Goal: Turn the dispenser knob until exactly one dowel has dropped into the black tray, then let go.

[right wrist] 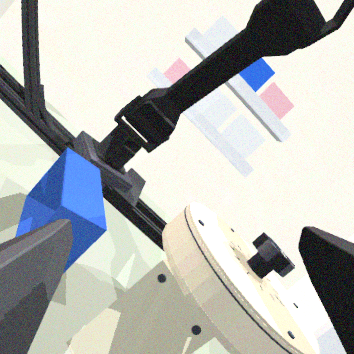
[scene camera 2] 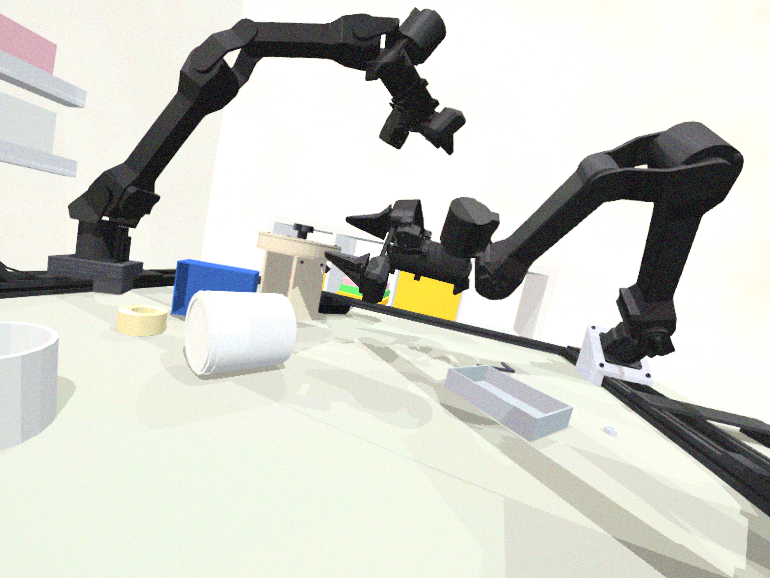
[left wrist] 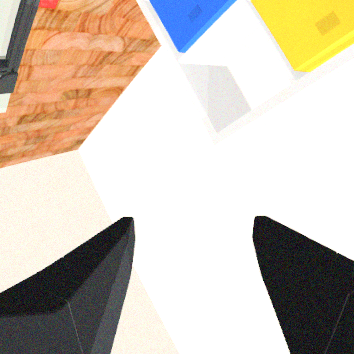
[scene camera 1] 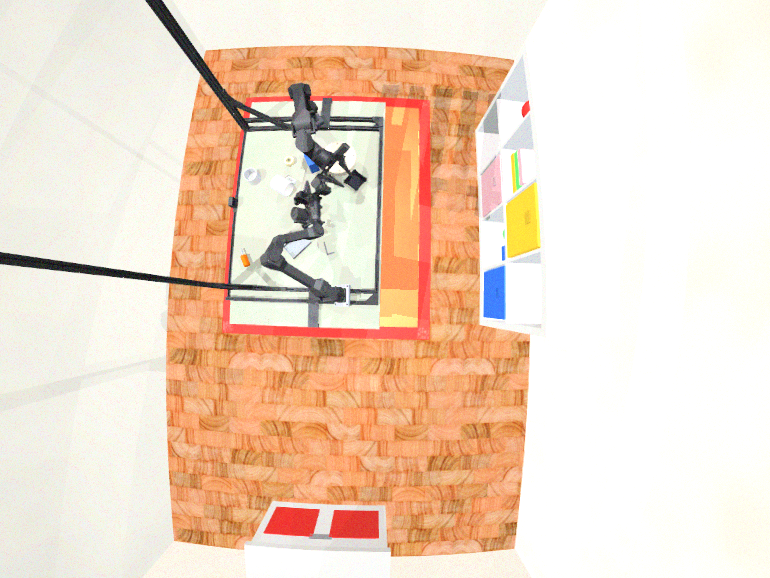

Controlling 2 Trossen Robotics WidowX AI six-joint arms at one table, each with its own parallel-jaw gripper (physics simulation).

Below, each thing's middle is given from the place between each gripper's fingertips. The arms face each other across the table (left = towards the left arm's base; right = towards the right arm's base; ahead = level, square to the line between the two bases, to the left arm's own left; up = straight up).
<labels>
Right now my left hand is 25 cm to the right of the black knob (right wrist: 269, 256), 24 cm above it and 3 cm past it. Round my left hand: cream dispenser (scene camera 2: 288, 245) (25 cm to the left, 24 cm below, 3 cm behind); blue box (scene camera 2: 192, 276) (34 cm below, 33 cm to the left, 17 cm behind); grey tray (scene camera 2: 532, 414) (37 cm below, 31 cm behind, 8 cm to the right).
Right now my right hand is 13 cm short of the black knob, 8 cm to the right of it and 2 cm above it. From my right hand the other things lie so: white cylinder (scene camera 2: 225, 331) (17 cm behind, 13 cm below, 6 cm to the left); then cream dispenser (13 cm ahead, 8 cm to the left, 2 cm below); then blue box (17 cm to the left, 12 cm below, 2 cm behind).
</labels>
